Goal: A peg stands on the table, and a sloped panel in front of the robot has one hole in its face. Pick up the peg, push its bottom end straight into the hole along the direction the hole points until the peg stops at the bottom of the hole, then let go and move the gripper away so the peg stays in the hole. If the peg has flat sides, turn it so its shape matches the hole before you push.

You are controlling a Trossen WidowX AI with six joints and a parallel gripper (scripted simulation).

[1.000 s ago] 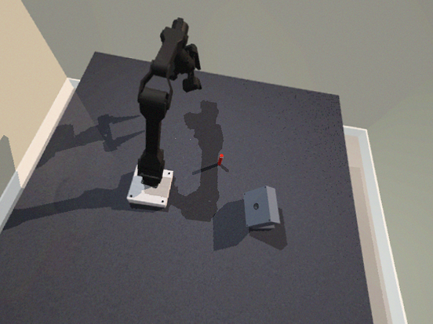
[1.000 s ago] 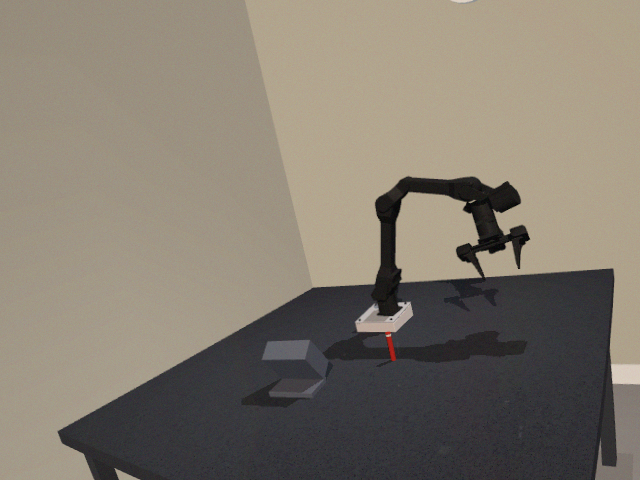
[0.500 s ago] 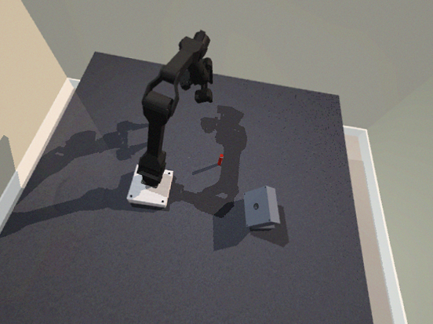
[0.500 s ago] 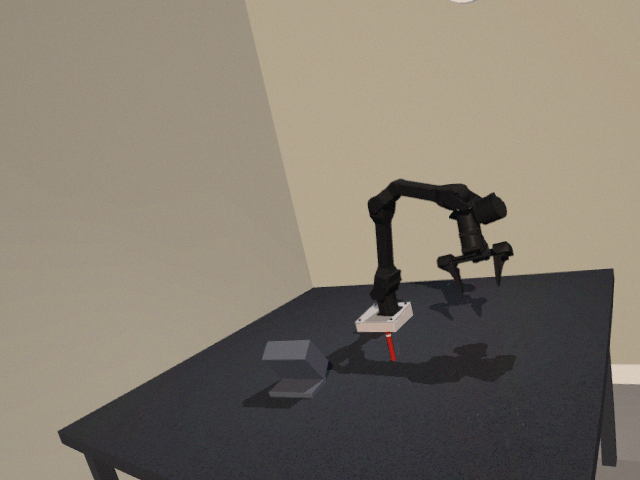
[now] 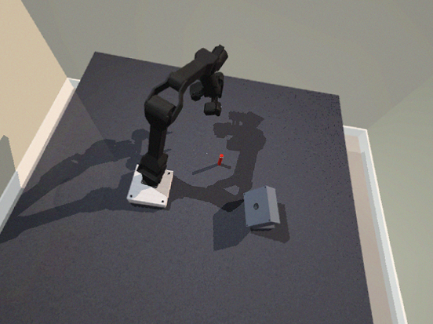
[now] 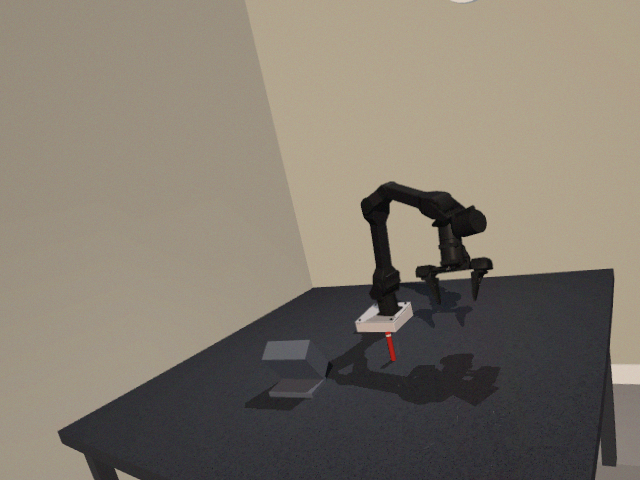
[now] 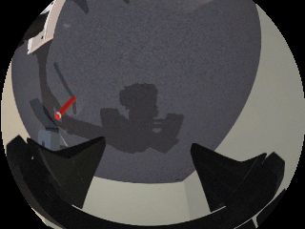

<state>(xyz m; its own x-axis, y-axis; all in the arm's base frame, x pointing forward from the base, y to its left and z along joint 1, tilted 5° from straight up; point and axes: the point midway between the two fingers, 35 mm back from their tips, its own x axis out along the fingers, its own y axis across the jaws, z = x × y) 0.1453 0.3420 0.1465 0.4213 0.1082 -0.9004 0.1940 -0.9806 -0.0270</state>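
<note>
Right now the red peg is 70 mm ahead of my gripper tip, 180 mm to the right of it and 90 mm below it. From my gripper tip the other things lie so: sloped panel: 260 mm ahead, 350 mm to the right, 70 mm below; then low grey foot: 280 mm ahead, 340 mm to the right, 140 mm below.
</note>
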